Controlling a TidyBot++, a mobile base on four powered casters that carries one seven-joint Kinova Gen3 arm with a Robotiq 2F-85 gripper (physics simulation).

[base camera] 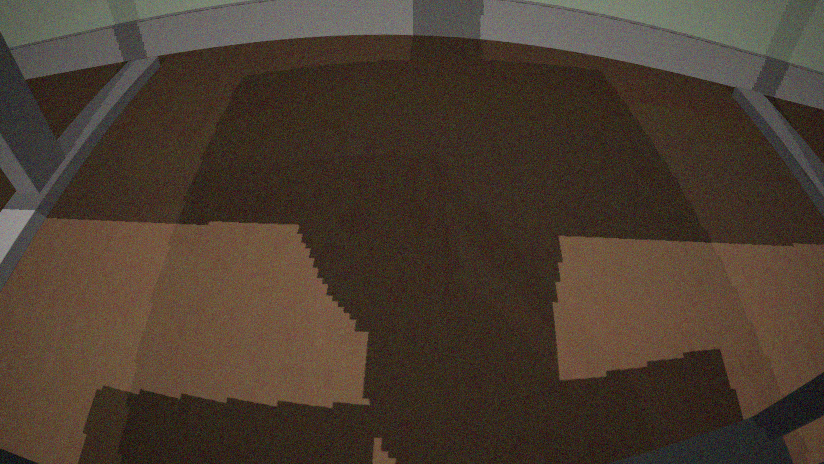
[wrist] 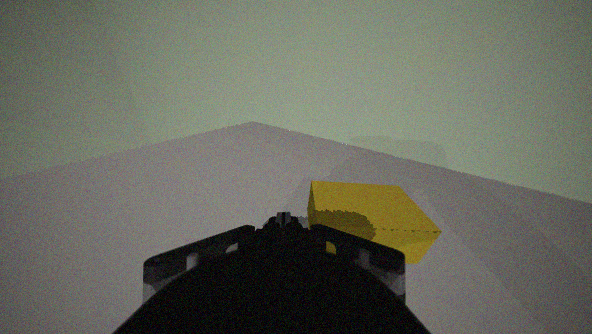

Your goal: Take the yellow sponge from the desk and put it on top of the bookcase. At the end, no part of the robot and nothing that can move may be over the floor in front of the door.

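Frame: origin at the arm's base, x ahead, y left, z up, level; centimetres.
Seen in the pictures: gripper, fingertip midpoint: [wrist: 283, 221].
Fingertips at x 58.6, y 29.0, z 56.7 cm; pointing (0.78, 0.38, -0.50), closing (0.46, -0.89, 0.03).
Note:
A point is followed by its place in that frame.
The yellow sponge [wrist: 365, 197] @(x 62.6, y 22.0, z 59.8 cm) is in the wrist view, right of centre, on a light grey top [wrist: 125, 200] @(x 53.6, y 48.0, z 55.3 cm), apparently the desk's. My gripper [wrist: 283, 221] @(x 58.6, y 29.0, z 56.7 cm) is shut and empty. Its fingertips are just left of the sponge in the wrist view, and its right finger hides the sponge's lower left part. A dark shadow lies on the sponge's near left part. Whether the fingertips touch the sponge cannot be told. The bookcase cannot be made out in either view.
The grey top has a corner against the pale green wall [wrist: 300, 60] @(x 96.5, y 44.7, z 73.9 cm). In the base camera view, grey bars [base camera: 98, 126] @(x 66.5, y 45.9, z -37.5 cm) [base camera: 787, 135] stand at left and right above the brown floor [base camera: 247, 299] @(x 35.3, y 12.9, z -39.7 cm), with a pale skirting [base camera: 288, 28] @(x 91.6, y 16.1, z -37.3 cm) at the back. The door does not show.

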